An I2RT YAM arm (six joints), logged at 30 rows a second.
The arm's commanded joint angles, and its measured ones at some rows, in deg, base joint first. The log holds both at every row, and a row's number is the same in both.
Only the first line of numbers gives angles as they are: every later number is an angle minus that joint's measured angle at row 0.
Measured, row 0:
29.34, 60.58, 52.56, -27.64, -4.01, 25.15
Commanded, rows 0 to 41:
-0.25, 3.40, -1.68, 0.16, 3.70, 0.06
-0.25, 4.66, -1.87, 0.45, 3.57, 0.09
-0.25, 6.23, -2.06, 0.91, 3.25, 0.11
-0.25, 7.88, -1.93, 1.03, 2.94, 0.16
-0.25, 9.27, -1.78, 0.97, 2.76, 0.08
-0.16, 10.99, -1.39, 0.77, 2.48, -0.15
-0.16, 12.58, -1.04, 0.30, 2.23, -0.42
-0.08, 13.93, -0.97, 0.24, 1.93, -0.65
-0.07, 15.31, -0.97, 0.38, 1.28, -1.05
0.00, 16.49, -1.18, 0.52, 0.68, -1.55
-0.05, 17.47, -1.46, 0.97, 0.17, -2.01
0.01, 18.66, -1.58, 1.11, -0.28, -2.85
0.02, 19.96, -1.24, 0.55, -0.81, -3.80
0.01, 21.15, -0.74, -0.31, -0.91, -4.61
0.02, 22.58, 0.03, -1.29, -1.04, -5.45
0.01, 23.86, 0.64, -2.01, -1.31, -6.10
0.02, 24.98, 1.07, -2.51, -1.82, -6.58
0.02, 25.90, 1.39, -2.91, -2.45, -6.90
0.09, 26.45, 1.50, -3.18, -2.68, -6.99
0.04, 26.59, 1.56, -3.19, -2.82, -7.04
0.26, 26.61, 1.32, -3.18, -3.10, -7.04
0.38, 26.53, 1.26, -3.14, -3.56, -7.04
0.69, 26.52, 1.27, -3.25, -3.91, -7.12
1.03, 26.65, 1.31, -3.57, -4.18, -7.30
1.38, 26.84, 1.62, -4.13, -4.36, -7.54
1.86, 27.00, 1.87, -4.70, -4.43, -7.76
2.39, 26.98, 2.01, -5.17, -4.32, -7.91
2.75, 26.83, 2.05, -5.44, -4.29, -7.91
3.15, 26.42, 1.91, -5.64, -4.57, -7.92
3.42, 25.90, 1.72, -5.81, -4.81, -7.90
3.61, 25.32, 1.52, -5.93, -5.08, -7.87
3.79, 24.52, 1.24, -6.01, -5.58, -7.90
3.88, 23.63, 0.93, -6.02, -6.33, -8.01
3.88, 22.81, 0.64, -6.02, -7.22, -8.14
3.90, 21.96, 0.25, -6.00, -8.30, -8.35
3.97, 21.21, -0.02, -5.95, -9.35, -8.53
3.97, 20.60, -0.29, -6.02, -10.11, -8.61
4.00, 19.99, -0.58, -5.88, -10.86, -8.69
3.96, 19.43, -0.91, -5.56, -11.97, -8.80
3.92, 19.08, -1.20, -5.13, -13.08, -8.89
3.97, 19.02, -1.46, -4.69, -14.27, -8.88
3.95, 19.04, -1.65, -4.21, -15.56, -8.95
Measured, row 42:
3.50, 19.95, -0.16, -5.05, -10.27, -8.20
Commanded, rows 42 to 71:
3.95, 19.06, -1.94, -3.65, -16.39, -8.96
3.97, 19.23, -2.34, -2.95, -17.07, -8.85
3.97, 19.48, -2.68, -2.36, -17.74, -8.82
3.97, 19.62, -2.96, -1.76, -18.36, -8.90
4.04, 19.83, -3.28, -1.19, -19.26, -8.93
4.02, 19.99, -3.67, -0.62, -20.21, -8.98
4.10, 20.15, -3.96, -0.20, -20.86, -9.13
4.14, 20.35, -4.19, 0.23, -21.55, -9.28
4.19, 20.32, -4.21, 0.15, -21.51, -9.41
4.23, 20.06, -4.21, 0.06, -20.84, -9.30
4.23, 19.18, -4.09, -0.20, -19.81, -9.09
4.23, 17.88, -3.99, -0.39, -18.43, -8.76
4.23, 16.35, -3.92, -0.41, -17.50, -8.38
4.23, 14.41, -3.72, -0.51, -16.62, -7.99
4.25, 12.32, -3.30, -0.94, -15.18, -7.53
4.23, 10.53, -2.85, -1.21, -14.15, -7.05
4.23, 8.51, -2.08, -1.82, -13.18, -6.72
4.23, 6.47, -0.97, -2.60, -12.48, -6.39
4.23, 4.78, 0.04, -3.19, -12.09, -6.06
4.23, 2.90, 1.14, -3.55, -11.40, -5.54
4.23, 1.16, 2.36, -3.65, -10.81, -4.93
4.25, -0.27, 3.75, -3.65, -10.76, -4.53
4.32, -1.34, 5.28, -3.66, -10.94, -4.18
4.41, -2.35, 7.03, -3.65, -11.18, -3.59
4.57, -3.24, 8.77, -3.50, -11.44, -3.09
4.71, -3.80, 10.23, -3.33, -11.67, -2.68
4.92, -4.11, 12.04, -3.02, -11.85, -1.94
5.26, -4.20, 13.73, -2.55, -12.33, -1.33
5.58, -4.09, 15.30, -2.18, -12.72, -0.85
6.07, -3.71, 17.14, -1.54, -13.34, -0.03
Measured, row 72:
4.94, -3.72, 13.74, -4.50, -12.13, -2.71
